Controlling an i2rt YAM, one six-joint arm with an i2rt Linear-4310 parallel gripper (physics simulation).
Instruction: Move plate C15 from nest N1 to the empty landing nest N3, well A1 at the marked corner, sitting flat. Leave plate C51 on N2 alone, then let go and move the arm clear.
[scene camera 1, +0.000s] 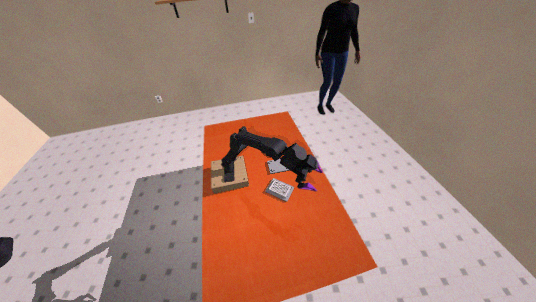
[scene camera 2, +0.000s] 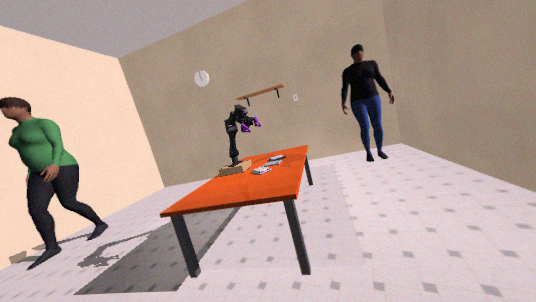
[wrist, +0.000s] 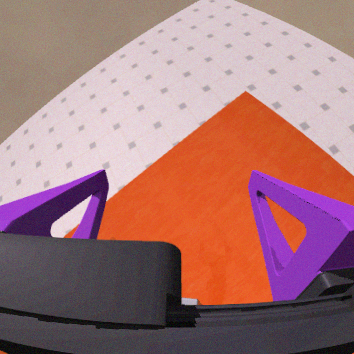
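My gripper (scene camera 1: 314, 178) (scene camera 2: 251, 125) (wrist: 178, 177) has purple fingers spread wide, open and empty, high above the table. A light plate with rows of wells (scene camera 1: 280, 189) (scene camera 2: 261, 170) lies on a nest nearest scene camera 2. A pale, flat nest or plate (scene camera 1: 276, 166) (scene camera 2: 273, 163) lies beyond it, partly hidden by the arm in scene camera 1. A third grey-white piece (scene camera 2: 277, 157) is farthest and is hidden behind the arm in scene camera 1. In the wrist view a small pale edge (wrist: 190, 301) shows behind the gripper body. Labels, nest numbers and the corner mark are too small to read.
The arm stands on a wooden base (scene camera 1: 239, 175) (scene camera 2: 235, 169) on the orange table (scene camera 1: 280, 250) (scene camera 2: 235, 192) (wrist: 210, 200). A person in black (scene camera 1: 340, 30) (scene camera 2: 363, 80) stands beyond the table. A person in green (scene camera 2: 37, 145) is at the left. A shelf (scene camera 2: 260, 92) hangs on the wall.
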